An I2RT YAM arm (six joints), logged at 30 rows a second.
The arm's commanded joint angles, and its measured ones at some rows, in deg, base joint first. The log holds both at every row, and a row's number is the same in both.
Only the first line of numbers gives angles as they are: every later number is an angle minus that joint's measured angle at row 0.
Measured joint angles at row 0:
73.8, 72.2, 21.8, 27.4, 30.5, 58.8
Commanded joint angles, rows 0 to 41:
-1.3, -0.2, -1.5, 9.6, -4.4, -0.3
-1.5, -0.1, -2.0, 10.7, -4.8, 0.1
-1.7, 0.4, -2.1, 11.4, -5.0, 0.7
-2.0, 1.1, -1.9, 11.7, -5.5, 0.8
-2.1, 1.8, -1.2, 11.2, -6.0, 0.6
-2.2, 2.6, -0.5, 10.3, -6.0, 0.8
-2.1, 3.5, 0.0, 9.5, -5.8, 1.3
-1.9, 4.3, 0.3, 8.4, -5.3, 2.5
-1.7, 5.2, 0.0, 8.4, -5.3, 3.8
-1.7, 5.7, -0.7, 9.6, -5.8, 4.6
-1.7, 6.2, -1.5, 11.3, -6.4, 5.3
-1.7, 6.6, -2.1, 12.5, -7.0, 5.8
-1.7, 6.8, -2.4, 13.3, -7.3, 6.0
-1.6, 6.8, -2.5, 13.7, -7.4, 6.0
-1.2, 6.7, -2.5, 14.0, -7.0, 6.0
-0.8, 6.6, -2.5, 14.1, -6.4, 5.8
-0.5, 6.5, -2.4, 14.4, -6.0, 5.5
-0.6, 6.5, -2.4, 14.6, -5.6, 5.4
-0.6, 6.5, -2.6, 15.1, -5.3, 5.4
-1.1, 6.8, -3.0, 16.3, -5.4, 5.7
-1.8, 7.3, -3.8, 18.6, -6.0, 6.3
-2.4, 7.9, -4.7, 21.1, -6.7, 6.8
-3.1, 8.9, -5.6, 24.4, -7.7, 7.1
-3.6, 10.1, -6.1, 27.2, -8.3, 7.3
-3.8, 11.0, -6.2, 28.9, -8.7, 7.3
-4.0, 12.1, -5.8, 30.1, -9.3, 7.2
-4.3, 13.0, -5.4, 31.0, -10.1, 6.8
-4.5, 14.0, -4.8, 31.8, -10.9, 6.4
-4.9, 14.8, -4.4, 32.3, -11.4, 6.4
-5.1, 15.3, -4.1, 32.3, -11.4, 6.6
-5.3, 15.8, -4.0, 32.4, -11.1, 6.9
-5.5, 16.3, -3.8, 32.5, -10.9, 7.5
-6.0, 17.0, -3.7, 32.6, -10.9, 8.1
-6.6, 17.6, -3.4, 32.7, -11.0, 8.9
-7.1, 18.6, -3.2, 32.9, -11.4, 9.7
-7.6, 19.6, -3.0, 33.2, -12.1, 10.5
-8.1, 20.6, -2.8, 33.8, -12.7, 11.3
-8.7, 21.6, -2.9, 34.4, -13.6, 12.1
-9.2, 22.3, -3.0, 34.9, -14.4, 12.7
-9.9, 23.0, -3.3, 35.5, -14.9, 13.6
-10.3, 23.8, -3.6, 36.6, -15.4, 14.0
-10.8, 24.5, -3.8, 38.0, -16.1, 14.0
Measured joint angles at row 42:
-10.0, 23.2, -3.4, 33.2, -13.2, 11.8
